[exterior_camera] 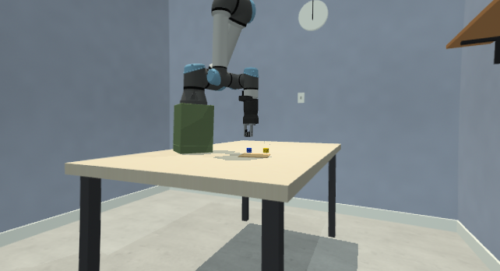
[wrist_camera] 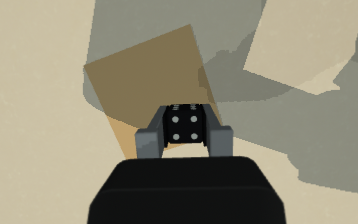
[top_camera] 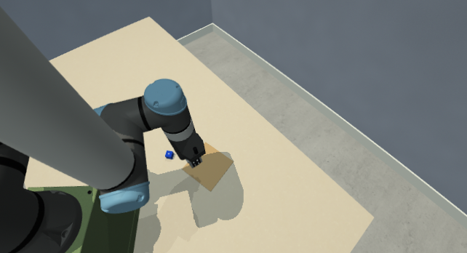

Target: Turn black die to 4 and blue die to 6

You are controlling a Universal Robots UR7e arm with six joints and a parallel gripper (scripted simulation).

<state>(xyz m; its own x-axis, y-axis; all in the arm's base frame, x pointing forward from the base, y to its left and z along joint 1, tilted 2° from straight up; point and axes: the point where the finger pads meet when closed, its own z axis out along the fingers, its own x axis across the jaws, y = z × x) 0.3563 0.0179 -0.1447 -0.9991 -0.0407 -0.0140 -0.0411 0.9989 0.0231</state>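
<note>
Now: the tan mat 11 cm below my hand and 4 cm ahead of it. From my hand the other things lie so: blue die (12 cm to the left, 10 cm below, 6 cm behind); then yellow die (16 cm to the left, 10 cm below, 2 cm ahead); then black die (1 cm below).
</note>
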